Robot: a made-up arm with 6 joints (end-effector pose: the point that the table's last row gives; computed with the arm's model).
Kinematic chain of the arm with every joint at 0, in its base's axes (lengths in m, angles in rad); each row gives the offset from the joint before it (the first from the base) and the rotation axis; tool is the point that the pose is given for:
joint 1: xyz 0 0 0.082 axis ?
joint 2: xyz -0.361 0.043 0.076 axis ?
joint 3: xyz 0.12 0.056 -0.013 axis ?
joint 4: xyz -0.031 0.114 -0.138 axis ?
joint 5: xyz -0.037 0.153 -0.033 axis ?
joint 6: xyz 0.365 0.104 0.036 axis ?
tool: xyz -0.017 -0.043 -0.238
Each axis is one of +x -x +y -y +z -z.
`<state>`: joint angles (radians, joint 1 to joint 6).
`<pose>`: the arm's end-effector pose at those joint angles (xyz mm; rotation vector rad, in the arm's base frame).
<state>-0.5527 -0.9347 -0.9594 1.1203 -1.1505 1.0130</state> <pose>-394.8 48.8 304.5 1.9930 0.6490 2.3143</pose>
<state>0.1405 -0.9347 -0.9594 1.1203 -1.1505 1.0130</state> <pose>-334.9 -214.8 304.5 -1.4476 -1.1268 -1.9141</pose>
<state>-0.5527 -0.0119 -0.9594 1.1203 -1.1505 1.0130</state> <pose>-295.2 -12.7 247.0 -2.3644 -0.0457 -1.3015</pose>
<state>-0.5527 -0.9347 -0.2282 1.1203 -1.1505 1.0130</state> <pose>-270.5 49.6 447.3 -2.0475 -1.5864 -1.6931</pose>
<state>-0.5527 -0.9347 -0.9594 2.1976 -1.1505 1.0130</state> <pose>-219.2 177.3 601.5 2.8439 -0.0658 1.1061</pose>
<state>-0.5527 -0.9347 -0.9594 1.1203 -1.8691 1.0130</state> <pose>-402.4 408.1 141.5 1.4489 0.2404 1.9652</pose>
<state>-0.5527 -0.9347 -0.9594 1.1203 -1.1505 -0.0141</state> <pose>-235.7 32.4 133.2 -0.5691 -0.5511 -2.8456</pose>
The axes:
joint 1: +z
joint 2: +y
joint 3: +z
joint 4: -x
joint 5: +z
joint 6: -y

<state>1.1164 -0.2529 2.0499 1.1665 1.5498 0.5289</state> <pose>16.8 -154.8 -617.6 0.7359 0.6032 -1.4151</pose>
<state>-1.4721 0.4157 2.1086 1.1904 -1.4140 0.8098</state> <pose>243.8 122.9 168.6 -0.6499 -1.5770 -0.7294</pose>
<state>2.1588 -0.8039 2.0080 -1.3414 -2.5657 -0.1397</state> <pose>366.0 6.9 -63.0 -0.6569 -0.3086 1.2815</pose>
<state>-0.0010 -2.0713 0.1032 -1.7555 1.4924 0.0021</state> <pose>-698.4 340.2 -34.7 0.2563 1.7774 -2.0778</pose>
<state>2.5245 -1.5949 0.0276 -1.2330 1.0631 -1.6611</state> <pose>254.8 -512.2 211.5 -0.3105 1.3950 -2.2391</pose>
